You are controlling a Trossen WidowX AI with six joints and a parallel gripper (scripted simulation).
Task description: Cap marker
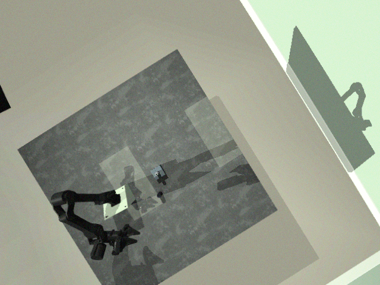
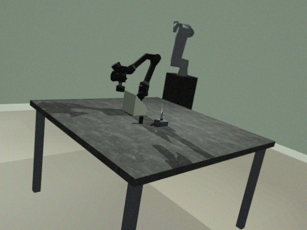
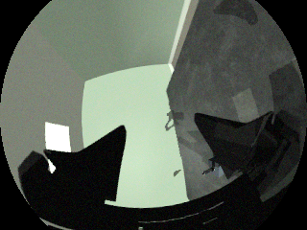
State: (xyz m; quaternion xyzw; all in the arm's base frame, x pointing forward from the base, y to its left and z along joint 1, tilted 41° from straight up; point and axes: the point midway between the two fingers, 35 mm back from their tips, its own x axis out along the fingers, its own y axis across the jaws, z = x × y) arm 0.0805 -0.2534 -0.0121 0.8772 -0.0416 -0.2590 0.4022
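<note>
My gripper tip is now 14 cm short of the cap, 11 cm to the right of it and 24 cm above it.
</note>
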